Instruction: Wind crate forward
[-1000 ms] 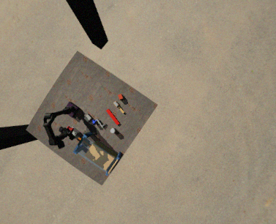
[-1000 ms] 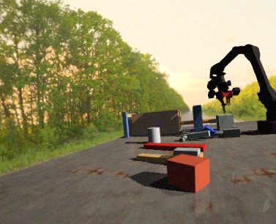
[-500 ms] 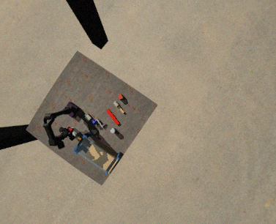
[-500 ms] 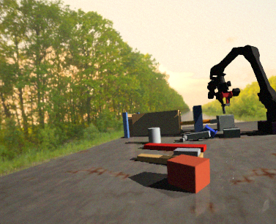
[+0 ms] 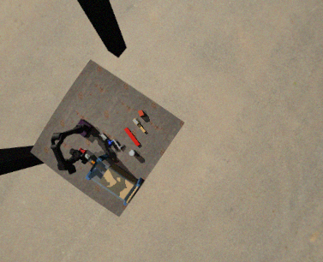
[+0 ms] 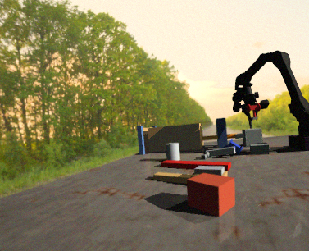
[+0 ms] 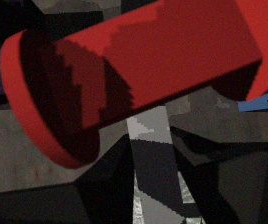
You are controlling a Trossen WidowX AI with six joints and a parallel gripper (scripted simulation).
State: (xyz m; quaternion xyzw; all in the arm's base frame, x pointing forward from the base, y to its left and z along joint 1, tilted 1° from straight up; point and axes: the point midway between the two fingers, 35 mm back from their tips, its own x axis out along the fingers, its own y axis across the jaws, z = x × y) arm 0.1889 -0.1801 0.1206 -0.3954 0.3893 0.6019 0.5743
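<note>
My gripper tip is 3 cm to the right of the red knob and 5 cm below it. From my gripper tip the other things lie so: winch handle with red grip: 1 cm to the right, 2 cm above; then dark block: 3 cm ahead, 19 cm to the left, 12 cm below; then winch: 1 cm behind, 8 cm to the right, 10 cm below.
</note>
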